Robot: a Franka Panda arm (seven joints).
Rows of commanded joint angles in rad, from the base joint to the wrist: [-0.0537, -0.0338, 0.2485, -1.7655, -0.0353, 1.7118, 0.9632]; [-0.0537, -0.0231, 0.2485, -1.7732, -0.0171, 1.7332, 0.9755]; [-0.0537, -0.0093, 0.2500, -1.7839, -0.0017, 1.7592, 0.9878]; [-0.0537, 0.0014, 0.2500, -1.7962, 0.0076, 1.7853, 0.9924]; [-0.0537, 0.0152, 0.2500, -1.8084, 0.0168, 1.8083, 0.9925]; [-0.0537, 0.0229, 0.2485, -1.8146, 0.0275, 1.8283, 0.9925]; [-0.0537, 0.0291, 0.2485, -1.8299, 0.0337, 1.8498, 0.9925]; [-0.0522, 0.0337, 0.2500, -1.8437, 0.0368, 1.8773, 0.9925]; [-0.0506, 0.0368, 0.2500, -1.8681, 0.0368, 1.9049, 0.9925]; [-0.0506, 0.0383, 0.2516, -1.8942, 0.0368, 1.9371, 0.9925]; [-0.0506, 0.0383, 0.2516, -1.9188, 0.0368, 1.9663, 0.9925]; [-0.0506, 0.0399, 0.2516, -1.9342, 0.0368, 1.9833, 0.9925]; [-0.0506, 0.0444, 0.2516, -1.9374, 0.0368, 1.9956, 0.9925]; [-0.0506, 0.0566, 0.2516, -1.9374, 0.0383, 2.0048, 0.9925]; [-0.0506, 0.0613, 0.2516, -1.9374, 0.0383, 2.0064, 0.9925]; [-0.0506, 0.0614, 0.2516, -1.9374, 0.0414, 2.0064, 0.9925]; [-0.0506, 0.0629, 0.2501, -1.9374, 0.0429, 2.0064, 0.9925]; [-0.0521, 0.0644, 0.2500, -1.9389, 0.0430, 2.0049, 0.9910]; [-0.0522, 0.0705, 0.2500, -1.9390, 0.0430, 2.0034, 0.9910]
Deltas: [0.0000, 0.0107, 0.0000, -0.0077, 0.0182, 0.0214, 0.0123]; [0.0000, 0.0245, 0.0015, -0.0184, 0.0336, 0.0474, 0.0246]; [0.0000, 0.0352, 0.0015, -0.0307, 0.0429, 0.0735, 0.0292]; [0.0000, 0.0490, 0.0015, -0.0429, 0.0521, 0.0965, 0.0293]; [0.0000, 0.0567, 0.0000, -0.0491, 0.0628, 0.1165, 0.0293]; [0.0000, 0.0629, 0.0000, -0.0644, 0.0690, 0.1380, 0.0293]; [0.0015, 0.0675, 0.0015, -0.0782, 0.0721, 0.1655, 0.0293]; [0.0031, 0.0706, 0.0015, -0.1026, 0.0721, 0.1931, 0.0293]; [0.0031, 0.0721, 0.0031, -0.1287, 0.0721, 0.2253, 0.0293]; [0.0031, 0.0721, 0.0031, -0.1533, 0.0721, 0.2545, 0.0293]; [0.0031, 0.0737, 0.0031, -0.1687, 0.0721, 0.2715, 0.0293]; [0.0031, 0.0782, 0.0031, -0.1719, 0.0721, 0.2838, 0.0293]; [0.0031, 0.0904, 0.0031, -0.1719, 0.0736, 0.2930, 0.0293]; [0.0031, 0.0951, 0.0031, -0.1719, 0.0736, 0.2946, 0.0293]; [0.0031, 0.0952, 0.0031, -0.1719, 0.0767, 0.2946, 0.0293]; [0.0031, 0.0967, 0.0016, -0.1719, 0.0782, 0.2946, 0.0293]; [0.0016, 0.0982, 0.0015, -0.1734, 0.0783, 0.2931, 0.0278]; [0.0015, 0.1043, 0.0015, -0.1735, 0.0783, 0.2916, 0.0278]
